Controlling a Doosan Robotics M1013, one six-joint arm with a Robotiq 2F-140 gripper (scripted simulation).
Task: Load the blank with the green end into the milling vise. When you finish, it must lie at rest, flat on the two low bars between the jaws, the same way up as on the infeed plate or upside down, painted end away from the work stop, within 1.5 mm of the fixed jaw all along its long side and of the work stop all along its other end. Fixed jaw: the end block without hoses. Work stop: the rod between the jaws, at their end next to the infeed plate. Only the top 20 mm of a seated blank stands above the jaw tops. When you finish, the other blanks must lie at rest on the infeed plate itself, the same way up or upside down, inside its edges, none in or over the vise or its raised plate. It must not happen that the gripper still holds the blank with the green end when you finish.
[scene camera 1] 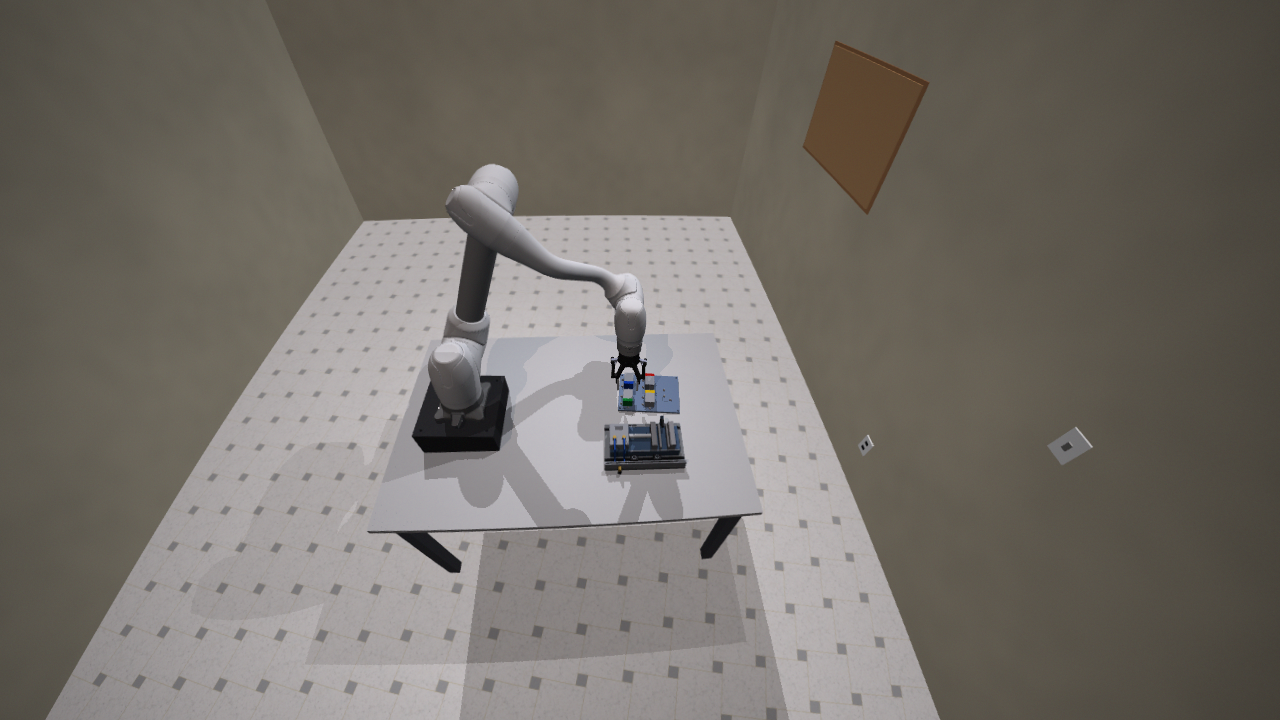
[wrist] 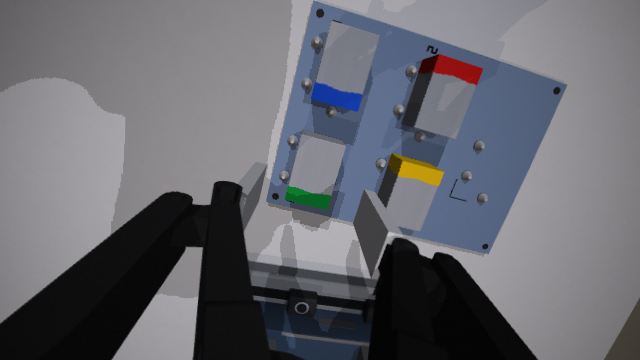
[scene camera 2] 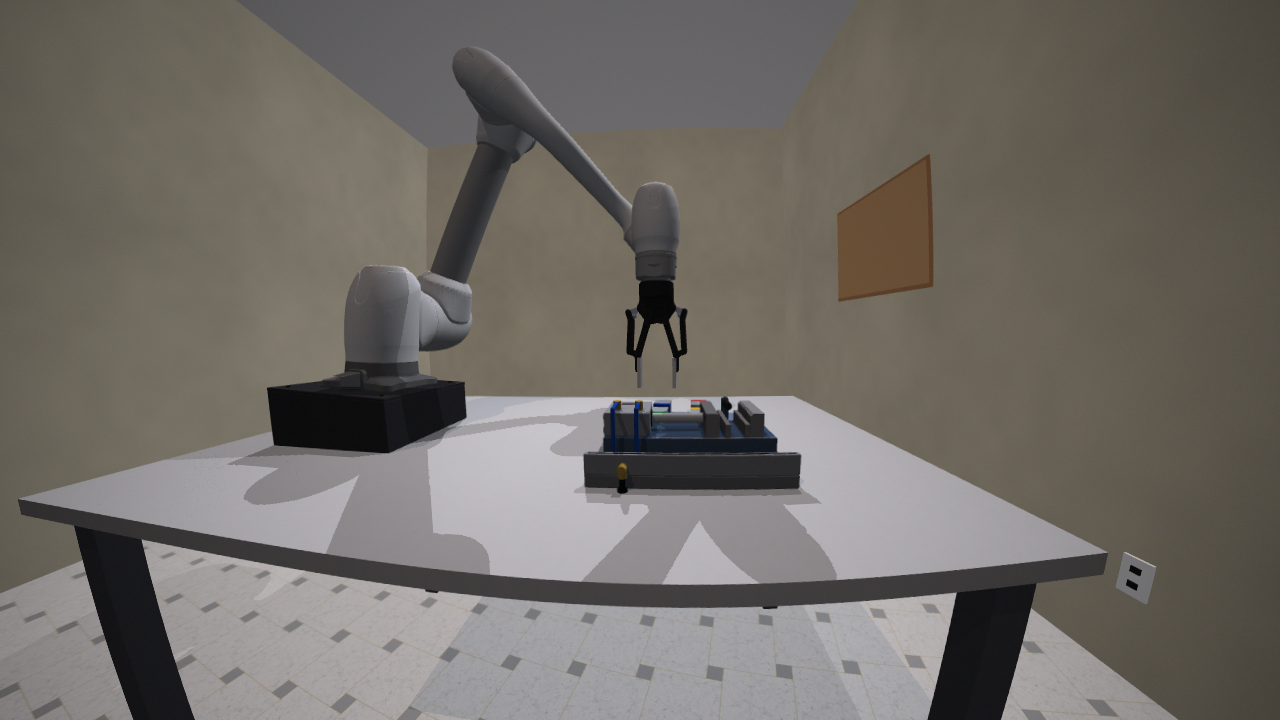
Scene:
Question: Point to a blue-ended blank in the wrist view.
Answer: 348,53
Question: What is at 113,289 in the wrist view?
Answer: The gripper.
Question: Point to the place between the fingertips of the gripper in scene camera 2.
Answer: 657,387

